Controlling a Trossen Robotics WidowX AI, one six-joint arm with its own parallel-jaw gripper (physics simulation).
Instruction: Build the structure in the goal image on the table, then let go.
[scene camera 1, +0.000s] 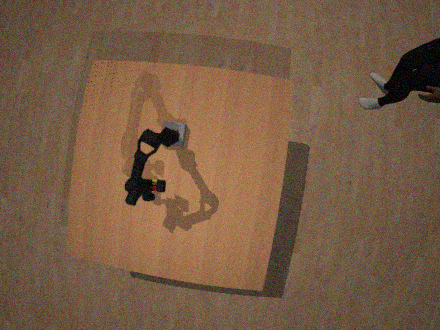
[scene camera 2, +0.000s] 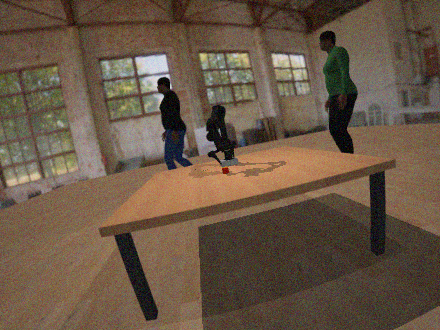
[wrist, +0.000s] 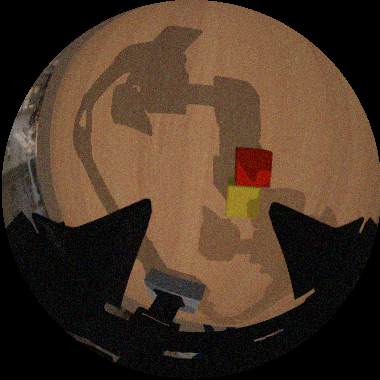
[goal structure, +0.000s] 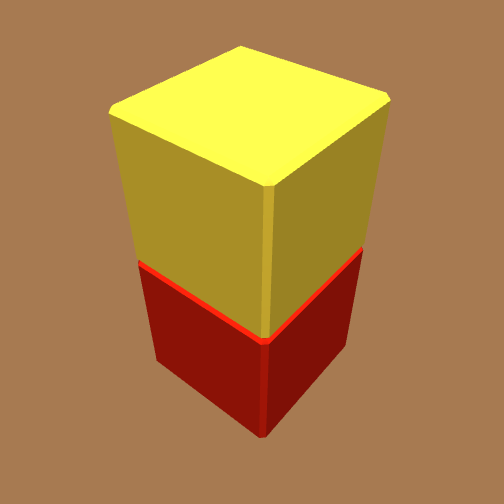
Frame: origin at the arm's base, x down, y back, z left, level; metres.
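Seen in the pictures: gripper, fingertip midpoint: (scene camera 1: 156, 184) (scene camera 2: 227, 161) (wrist: 214, 207); arm's base at its link origin: (scene camera 1: 172, 136) (scene camera 2: 228, 159) (wrist: 169, 297).
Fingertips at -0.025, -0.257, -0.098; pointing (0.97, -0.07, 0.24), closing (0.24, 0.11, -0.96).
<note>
Pixels of each thing's top centre, then the offset from my fingertips to it, as dx, dy, dz. Level surfaces: height alone.
- red cube at its top centre: (wrist: 254, 167) (scene camera 1: 153, 188) (scene camera 2: 225, 168) +0.035, -0.020, -0.032
- yellow cube at its top centre: (wrist: 242, 202) (scene camera 1: 154, 182) +0.035, +0.013, -0.023
- wooden table at its surface level: dx +0.068
A red cube (scene camera 1: 154, 188) (scene camera 2: 225, 170) (wrist: 254, 167) and a yellow cube (scene camera 1: 154, 181) (wrist: 243, 202) sit side by side on the table, their near edges meeting or almost meeting in the wrist view. The yellow cube does not show in scene camera 2. My gripper (wrist: 214, 207) is open and points down above the table, with nothing between its fingers. In the wrist view the yellow cube lies nearer the right fingertip than the left, and the red cube lies just beyond it. Parts of the cubes are hidden by the arm in scene camera 1.
The arm's grey base (scene camera 1: 181, 134) (scene camera 2: 229, 162) (wrist: 176, 285) stands on the wooden table (scene camera 1: 235, 215) (scene camera 2: 175, 205). Arm shadows fall across the table and cubes. A person in black and blue (scene camera 2: 172, 112) and one in green (scene camera 2: 339, 72) stand beyond the table.
</note>
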